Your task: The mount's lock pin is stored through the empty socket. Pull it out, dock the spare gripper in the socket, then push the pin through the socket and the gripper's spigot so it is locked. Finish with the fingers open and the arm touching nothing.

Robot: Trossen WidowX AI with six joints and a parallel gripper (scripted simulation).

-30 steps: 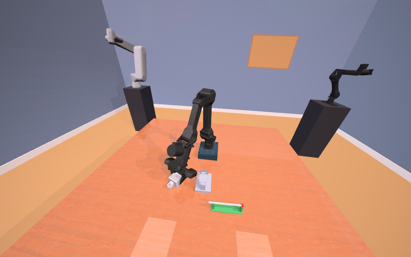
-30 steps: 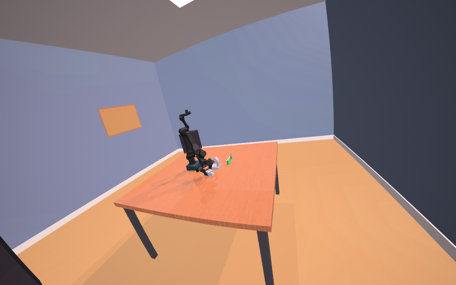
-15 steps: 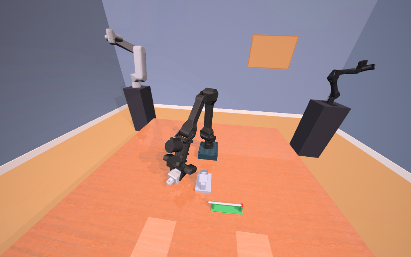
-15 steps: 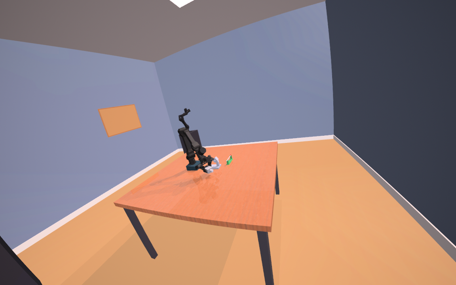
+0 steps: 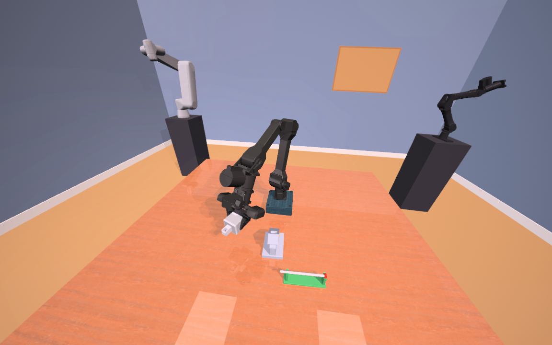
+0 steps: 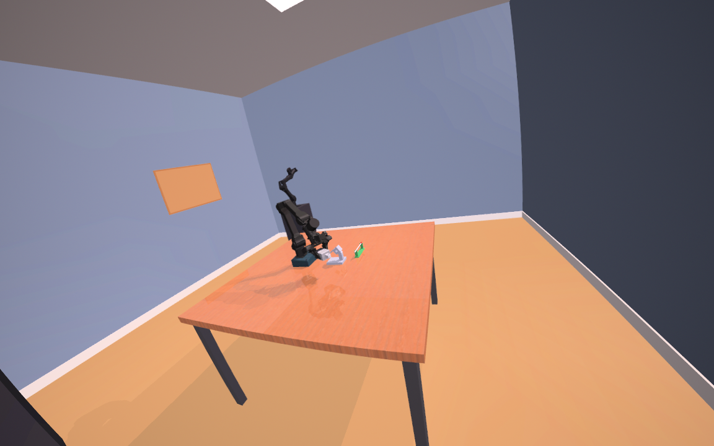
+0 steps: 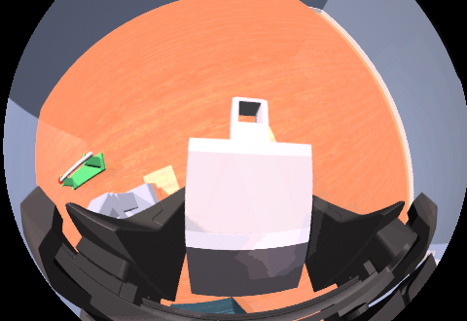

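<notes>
The mount is 15 cm to the left of my gripper tip, 6 cm below it and 1 cm behind it. Also, from my gripper tip: spare gripper 2 cm above; green stand 27 cm to the left, 9 cm ahead, 8 cm below.
</notes>
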